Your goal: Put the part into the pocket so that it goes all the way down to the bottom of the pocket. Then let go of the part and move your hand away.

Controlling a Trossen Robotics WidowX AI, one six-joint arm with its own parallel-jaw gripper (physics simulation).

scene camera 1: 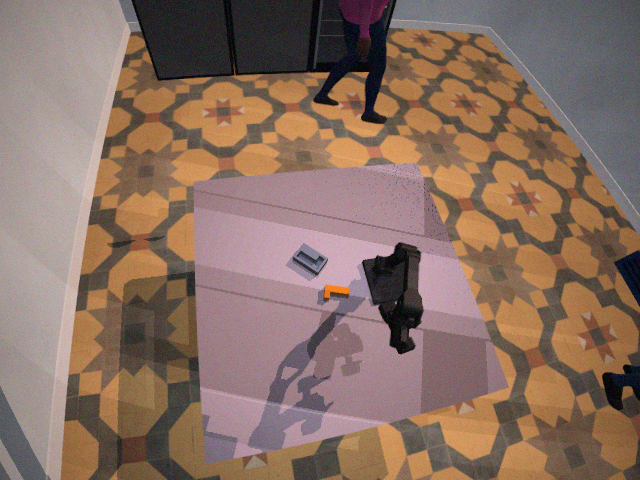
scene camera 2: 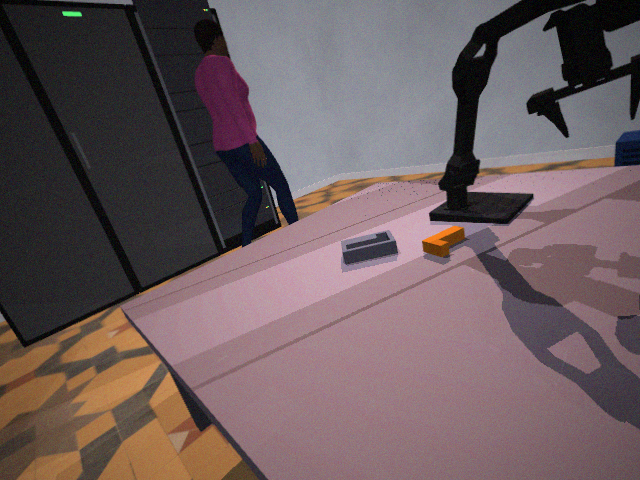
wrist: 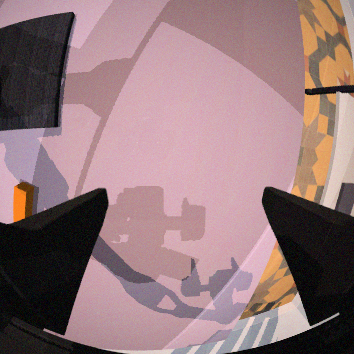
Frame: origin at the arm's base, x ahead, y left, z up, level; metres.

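Seen in the pictures: gripper, fingertip midpoint: (scene camera 2: 598, 128) (wrist: 186, 195); arm's base, link origin: (scene camera 1: 379, 268) (scene camera 2: 457, 206).
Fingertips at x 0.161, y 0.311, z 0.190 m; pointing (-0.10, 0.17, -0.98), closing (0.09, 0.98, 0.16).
Pixels of each thing's top centre, then the offset from my fingertips to it. Level surfaces: height alone.
- orange L-shaped part, top centre: (wrist: 24, 217) (scene camera 2: 447, 235) (scene camera 1: 337, 292) dx +0.081, dy -0.272, dz -0.184 m
- grey block, top centre: (scene camera 2: 366, 240) (scene camera 1: 310, 257) dx +0.131, dy -0.470, dz -0.177 m
- pink table, surface height: dz -0.214 m
The orange L-shaped part (scene camera 1: 338, 290) (scene camera 2: 451, 236) (wrist: 20, 202) lies flat on the table, between the pocket block and the arm's base; in the wrist view a piece of it shows at the left edge, beyond the left finger. The grey block (scene camera 1: 306, 264) (scene camera 2: 369, 253) with the L-shaped pocket sits on the table apart from the part, and its recess looks empty. It does not show in the wrist view. My gripper (scene camera 2: 600, 126) (wrist: 186, 195) is open and empty, high above the table and well to the side of both part and block.
The arm's black base plate (scene camera 1: 381, 291) (scene camera 2: 496, 207) (wrist: 35, 80) stands on the pink table (scene camera 1: 232, 335) (scene camera 2: 361, 387) (wrist: 210, 125) near the part. Arm shadows cross the table. A person in a pink top (scene camera 1: 361, 12) (scene camera 2: 224, 103) stands beyond the table by dark cabinets (scene camera 1: 273, 38) (scene camera 2: 93, 129).
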